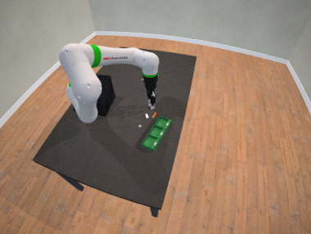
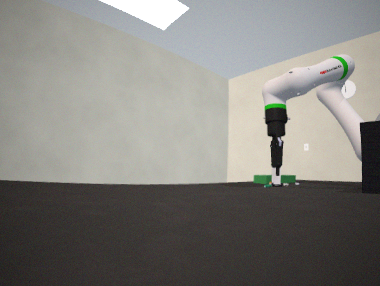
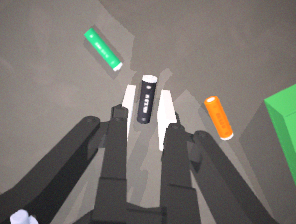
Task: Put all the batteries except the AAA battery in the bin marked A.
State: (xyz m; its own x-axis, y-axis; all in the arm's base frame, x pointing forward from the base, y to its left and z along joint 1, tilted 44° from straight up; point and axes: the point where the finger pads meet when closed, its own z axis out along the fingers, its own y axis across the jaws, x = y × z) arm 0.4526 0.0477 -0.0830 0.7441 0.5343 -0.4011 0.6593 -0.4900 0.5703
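The black battery lies 40 mm below my hand. Round my hand: white battery: 80 mm to the right, 40 mm below, 10 mm behind; then green battery: 60 mm to the left, 40 mm below; then orange battery: 70 mm to the right, 50 mm ahead, 40 mm below.
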